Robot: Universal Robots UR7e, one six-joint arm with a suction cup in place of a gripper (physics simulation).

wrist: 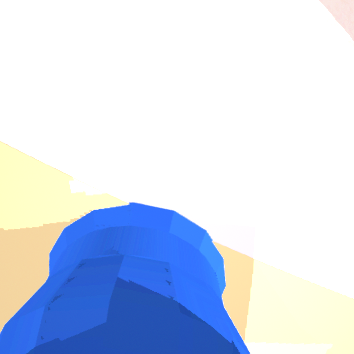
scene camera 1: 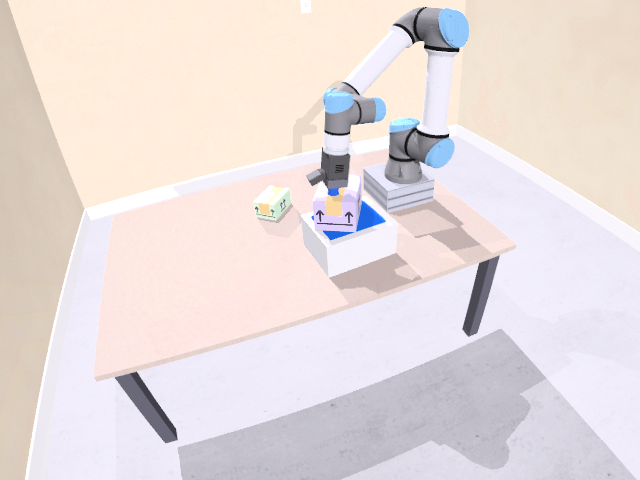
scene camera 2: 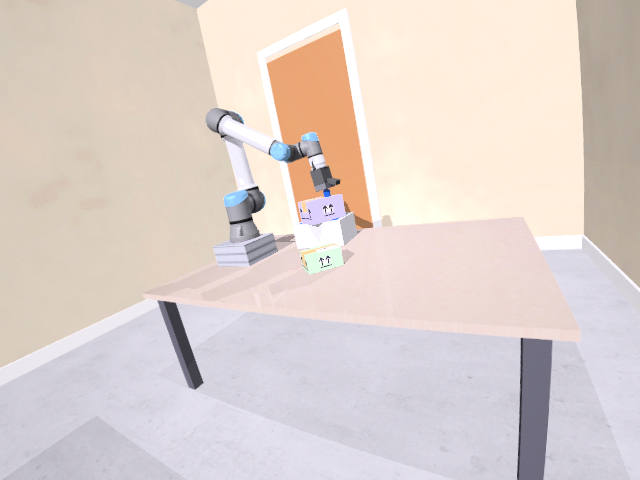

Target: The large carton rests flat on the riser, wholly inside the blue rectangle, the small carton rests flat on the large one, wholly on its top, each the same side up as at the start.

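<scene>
The large purple carton [scene camera 1: 336,210] [scene camera 2: 323,209] [wrist: 150,125] sits upright on the white riser [scene camera 1: 362,254] [scene camera 2: 309,235], its arrows pointing up. Blue of the rectangle [scene camera 1: 370,217] shows in front of it and to its right in scene camera 1; its far edge is hidden there, so I cannot tell whether it is wholly inside. My gripper [scene camera 1: 333,191] [scene camera 2: 326,193] [wrist: 135,225], a blue suction cup, is off, so open, with its cup at the large carton's taped top. The small green carton [scene camera 1: 272,204] [scene camera 2: 323,259] stands upright on the table, apart from the riser, arrows up.
The wooden table [scene camera 1: 206,279] [scene camera 2: 439,273] carries everything. The arm's grey striped base block [scene camera 1: 410,198] [scene camera 2: 247,251] stands near the riser, behind and to the right in scene camera 1. The forearm reaches over from that base.
</scene>
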